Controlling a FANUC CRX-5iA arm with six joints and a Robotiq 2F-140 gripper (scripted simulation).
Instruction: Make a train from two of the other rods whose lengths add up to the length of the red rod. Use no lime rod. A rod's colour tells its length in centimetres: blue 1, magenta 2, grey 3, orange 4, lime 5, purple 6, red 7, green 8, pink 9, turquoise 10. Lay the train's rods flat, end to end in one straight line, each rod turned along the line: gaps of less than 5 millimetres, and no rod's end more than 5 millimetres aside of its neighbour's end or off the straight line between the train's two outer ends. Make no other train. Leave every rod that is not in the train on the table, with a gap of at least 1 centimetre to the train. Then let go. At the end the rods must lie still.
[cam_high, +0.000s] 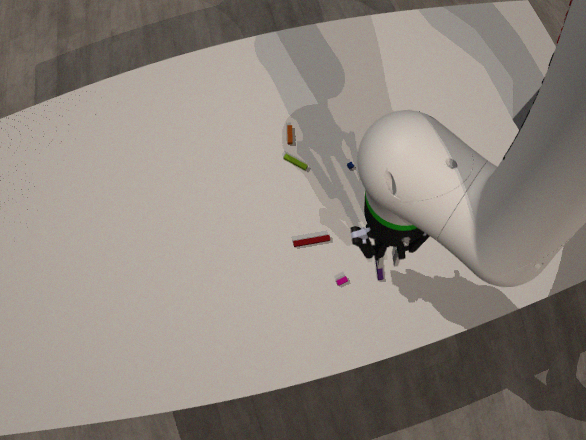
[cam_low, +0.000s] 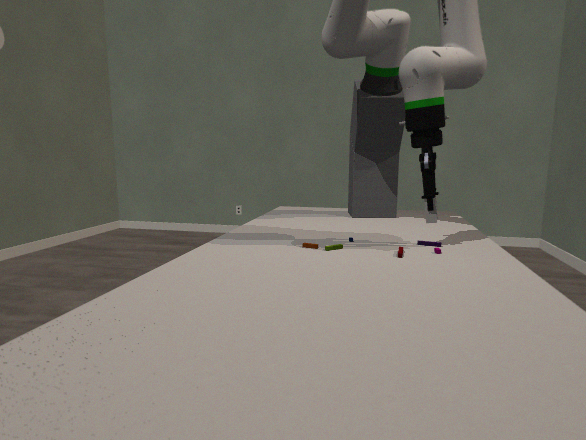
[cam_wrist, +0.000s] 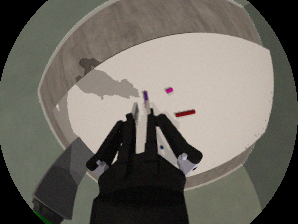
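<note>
Now: the purple rod 90 mm below my hand. Round my hand: blue rod: 210 mm to the right, 90 mm below, 10 mm behind; then magenta rod: 90 mm below, 80 mm ahead, 10 mm to the left; then red rod: 110 mm ahead, 90 mm below, 80 mm to the right.
</note>
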